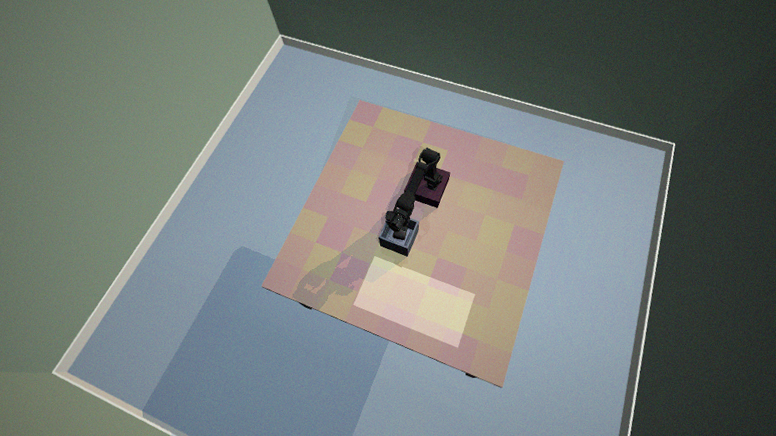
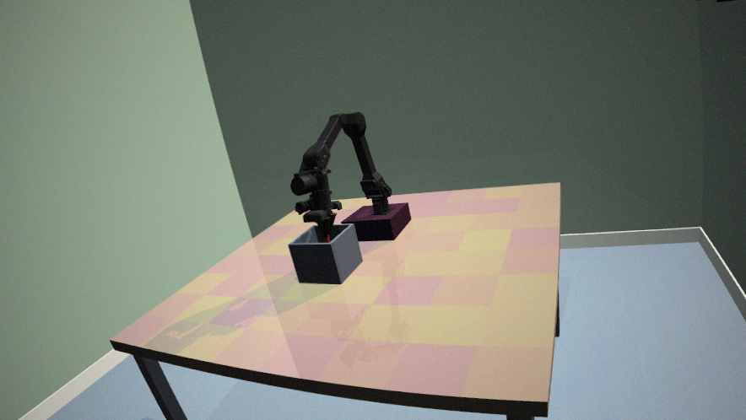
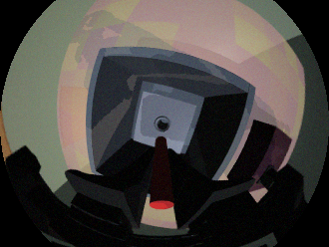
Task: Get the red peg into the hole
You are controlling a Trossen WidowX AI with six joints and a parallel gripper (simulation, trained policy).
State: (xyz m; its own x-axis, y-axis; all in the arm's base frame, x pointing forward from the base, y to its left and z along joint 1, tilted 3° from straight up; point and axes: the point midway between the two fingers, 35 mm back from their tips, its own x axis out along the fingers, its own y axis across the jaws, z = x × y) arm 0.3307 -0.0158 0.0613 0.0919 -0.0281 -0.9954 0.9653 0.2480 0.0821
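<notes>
Now: gripper tip 8 cm above the plate, 1 cm to the left of it and 1 cm short of it. Also, from my gripper tip: red peg: 2 cm above.
</notes>
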